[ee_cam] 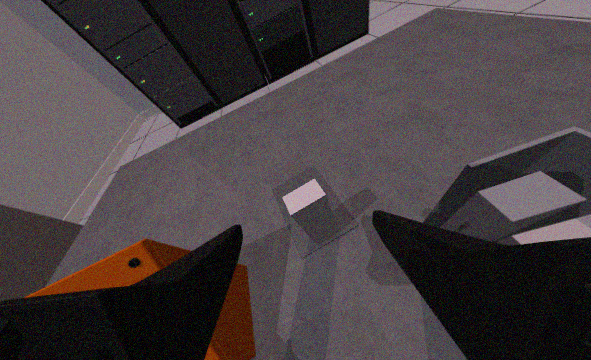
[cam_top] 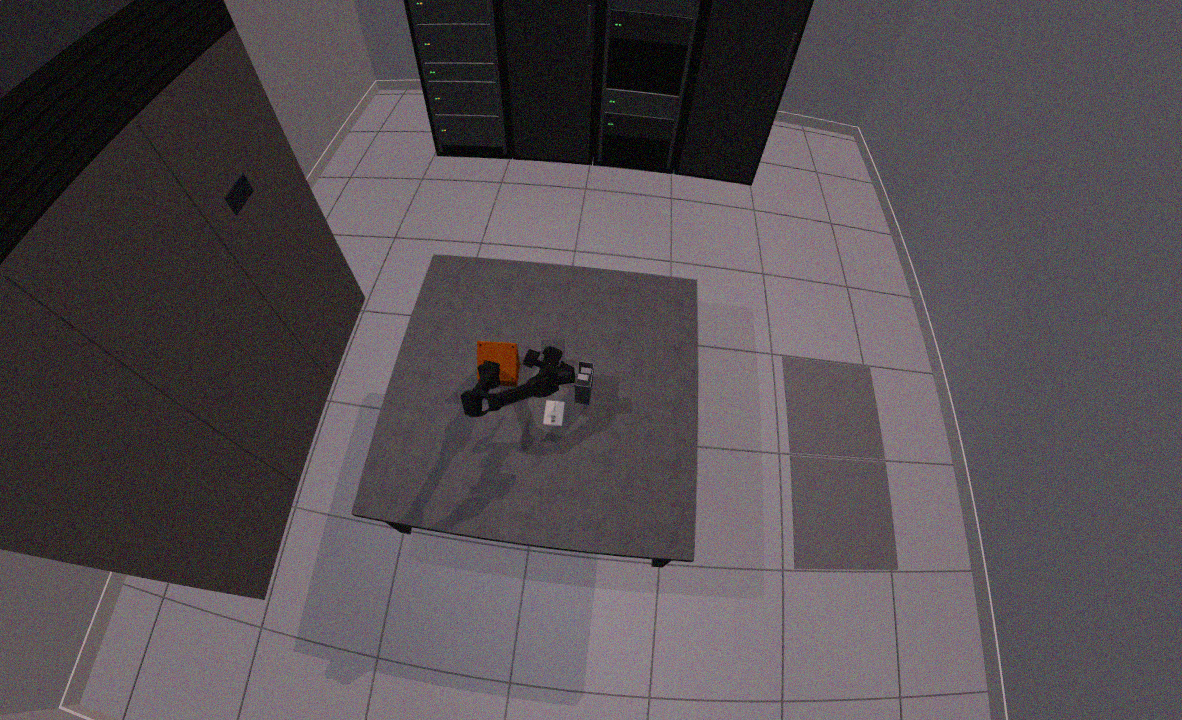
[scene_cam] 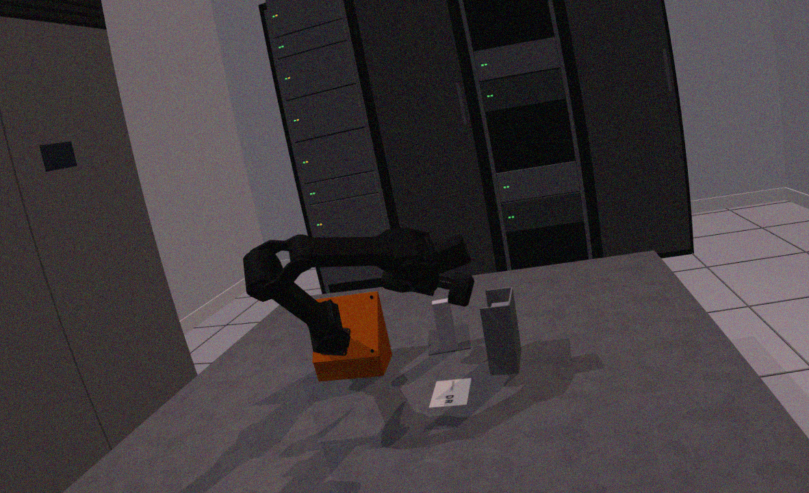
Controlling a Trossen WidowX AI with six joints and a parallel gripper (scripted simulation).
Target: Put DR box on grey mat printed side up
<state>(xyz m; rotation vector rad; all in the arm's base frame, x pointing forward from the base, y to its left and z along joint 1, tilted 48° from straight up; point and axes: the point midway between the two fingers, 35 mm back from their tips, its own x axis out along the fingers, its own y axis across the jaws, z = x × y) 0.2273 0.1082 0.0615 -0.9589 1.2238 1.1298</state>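
The white box lies 10 cm below my gripper tip and 5 cm to the left of it. The rest, counted from my gripper tip: grey mat 16 cm below, 10 cm to the left, 2 cm behind.
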